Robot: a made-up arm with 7 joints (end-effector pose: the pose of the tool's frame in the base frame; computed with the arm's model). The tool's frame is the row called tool. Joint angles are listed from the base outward.
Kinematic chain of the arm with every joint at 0, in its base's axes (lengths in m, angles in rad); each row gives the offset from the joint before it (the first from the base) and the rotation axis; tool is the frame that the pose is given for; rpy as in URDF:
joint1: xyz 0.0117 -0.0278 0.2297 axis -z
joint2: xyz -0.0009 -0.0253 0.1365 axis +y
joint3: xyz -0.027 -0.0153 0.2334 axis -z
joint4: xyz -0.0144 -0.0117 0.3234 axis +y
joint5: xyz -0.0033 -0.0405 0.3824 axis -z
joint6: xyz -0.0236 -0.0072 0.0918 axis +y
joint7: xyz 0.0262 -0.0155 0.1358 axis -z
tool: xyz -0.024 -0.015 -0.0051 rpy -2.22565 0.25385 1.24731
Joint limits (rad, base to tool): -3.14..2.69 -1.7..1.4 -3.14..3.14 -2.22..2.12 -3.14..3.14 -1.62..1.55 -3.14..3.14
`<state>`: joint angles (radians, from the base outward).
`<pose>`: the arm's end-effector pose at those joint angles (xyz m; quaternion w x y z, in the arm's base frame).
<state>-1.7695 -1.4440 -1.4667 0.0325 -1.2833 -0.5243 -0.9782</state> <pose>0.2578 -1.1347 0.6181 0.7502 -0.5627 -0.2078 0.2781</pose>
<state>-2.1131 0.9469 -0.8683 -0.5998 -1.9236 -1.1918 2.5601</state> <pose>-0.0713 0.8484 1.0420 0.0102 -0.2205 0.2042 -0.9537</pose>
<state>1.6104 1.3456 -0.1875 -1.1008 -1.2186 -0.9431 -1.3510</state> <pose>-0.3225 -0.7029 1.0519 0.3112 0.6451 0.6710 -0.1918</pose>
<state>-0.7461 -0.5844 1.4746 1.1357 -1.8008 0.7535 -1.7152</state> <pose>0.0939 -0.6532 1.0470 0.1873 -0.5921 0.7835 0.0219</pose>
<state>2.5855 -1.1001 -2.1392 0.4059 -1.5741 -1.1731 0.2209</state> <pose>0.9141 0.2385 0.8501 0.5324 -0.5239 -0.5809 0.3236</pose>
